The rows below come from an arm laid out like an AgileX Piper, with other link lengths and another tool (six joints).
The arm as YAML. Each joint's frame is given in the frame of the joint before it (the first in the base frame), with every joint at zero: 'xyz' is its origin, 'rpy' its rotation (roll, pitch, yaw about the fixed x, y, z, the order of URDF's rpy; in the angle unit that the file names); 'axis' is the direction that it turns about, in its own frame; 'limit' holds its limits. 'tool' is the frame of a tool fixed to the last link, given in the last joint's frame.
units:
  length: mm
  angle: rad
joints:
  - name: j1
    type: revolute
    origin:
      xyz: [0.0, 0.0, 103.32]
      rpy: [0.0, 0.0, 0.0]
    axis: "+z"
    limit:
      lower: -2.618
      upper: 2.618
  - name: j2
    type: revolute
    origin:
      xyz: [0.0, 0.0, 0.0]
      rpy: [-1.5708, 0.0, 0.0]
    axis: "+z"
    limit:
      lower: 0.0
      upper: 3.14
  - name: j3
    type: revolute
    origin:
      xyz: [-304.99, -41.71, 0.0]
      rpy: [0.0, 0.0, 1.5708]
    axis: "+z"
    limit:
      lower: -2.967
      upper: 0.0
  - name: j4
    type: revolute
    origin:
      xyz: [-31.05, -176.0, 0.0]
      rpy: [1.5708, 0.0, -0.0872]
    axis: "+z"
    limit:
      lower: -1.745
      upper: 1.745
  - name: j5
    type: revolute
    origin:
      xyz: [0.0, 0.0, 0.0]
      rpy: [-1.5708, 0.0, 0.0]
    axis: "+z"
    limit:
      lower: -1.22
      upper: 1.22
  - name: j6
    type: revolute
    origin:
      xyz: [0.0, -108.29, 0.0]
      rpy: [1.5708, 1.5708, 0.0]
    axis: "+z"
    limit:
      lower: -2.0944
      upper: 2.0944
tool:
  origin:
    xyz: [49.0, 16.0, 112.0]
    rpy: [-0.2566, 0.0, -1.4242]
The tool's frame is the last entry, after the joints.
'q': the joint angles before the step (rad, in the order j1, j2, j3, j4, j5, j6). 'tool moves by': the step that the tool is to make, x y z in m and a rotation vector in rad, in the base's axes. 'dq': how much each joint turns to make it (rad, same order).
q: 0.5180, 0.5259, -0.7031, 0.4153, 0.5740, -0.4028
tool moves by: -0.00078, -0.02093, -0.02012, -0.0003, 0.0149, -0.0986
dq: -0.0320, -0.0562, 0.0759, -0.1054, -0.0295, 0.1124
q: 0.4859, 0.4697, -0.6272, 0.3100, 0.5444, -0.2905
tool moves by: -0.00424, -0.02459, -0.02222, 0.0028, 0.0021, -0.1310
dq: -0.0794, -0.0763, 0.0893, -0.0868, -0.0254, 0.0905
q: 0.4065, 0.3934, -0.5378, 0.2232, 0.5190, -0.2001
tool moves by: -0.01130, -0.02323, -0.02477, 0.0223, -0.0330, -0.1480
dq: -0.1215, -0.1225, 0.1170, -0.0347, -0.0381, 0.0433
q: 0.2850, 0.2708, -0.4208, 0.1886, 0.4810, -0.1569
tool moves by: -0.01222, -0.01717, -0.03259, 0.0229, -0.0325, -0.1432
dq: -0.1301, -0.1360, 0.1392, -0.0056, -0.0422, 0.0194
